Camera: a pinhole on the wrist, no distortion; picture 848 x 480 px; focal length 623.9 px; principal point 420.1 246.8 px. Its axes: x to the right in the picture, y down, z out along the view. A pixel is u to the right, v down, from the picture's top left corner.
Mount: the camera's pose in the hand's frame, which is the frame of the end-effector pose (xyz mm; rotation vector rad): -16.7 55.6 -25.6 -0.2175 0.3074 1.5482
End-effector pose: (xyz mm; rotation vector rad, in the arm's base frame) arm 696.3 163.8 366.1 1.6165 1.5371 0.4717
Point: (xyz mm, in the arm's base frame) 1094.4 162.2 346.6
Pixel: 517.4 132.7
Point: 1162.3 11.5 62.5
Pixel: 192.5 241.6
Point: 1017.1 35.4 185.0
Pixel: 194.8 281.2
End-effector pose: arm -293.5 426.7 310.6 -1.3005 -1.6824 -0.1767
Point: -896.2 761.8 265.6
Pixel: outside the picture
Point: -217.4 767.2 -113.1
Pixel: 638.1 369.3
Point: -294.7 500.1 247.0
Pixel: 208.9 169.1
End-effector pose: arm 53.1 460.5 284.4 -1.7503 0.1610 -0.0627
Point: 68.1 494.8 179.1
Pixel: 500.8 65.0
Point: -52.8 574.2 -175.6
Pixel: outside the picture
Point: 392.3 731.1 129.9
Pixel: outside the picture
